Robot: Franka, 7 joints.
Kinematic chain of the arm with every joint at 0, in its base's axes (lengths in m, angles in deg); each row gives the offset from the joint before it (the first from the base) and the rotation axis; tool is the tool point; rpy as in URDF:
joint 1: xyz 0 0 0.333 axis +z
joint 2: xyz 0 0 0 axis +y
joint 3: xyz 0 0 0.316 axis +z
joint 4: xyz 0.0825 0 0 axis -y
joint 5: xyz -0.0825 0 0.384 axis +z
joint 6: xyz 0 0 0 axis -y
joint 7: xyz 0.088 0 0 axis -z
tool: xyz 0 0 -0.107 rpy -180 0 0
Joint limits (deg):
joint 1: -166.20..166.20
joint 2: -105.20..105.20
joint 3: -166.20..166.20
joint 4: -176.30..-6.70
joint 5: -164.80..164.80
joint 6: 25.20..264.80
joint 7: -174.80..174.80
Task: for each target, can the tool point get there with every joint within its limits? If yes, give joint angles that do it. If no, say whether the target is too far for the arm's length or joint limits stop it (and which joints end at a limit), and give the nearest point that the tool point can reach.
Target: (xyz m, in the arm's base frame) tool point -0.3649 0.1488 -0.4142
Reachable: no: joint limits stop it (at a limit: joint 2) | nearest point -0.3539 0.1443 -0.3515 | short by 0.064 m
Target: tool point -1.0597 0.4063 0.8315
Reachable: no: too far | nearest point -0.7334 0.2812 0.6780 | short by 0.382 m
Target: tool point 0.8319 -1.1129 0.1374
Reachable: no: too far | nearest point 0.5086 -0.6804 0.2134 | short by 0.545 m
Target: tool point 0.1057 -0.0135 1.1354
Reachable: yes | joints -28.56 -18.40 21.13 -37.35 111.15 184.24 -26.19
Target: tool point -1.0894 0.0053 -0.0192
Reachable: no: too far | nearest point -0.8163 0.0040 0.0691 | short by 0.287 m
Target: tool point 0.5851 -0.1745 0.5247
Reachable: yes | joints -119.13 -53.24 84.10 -108.37 127.05 147.16 139.34
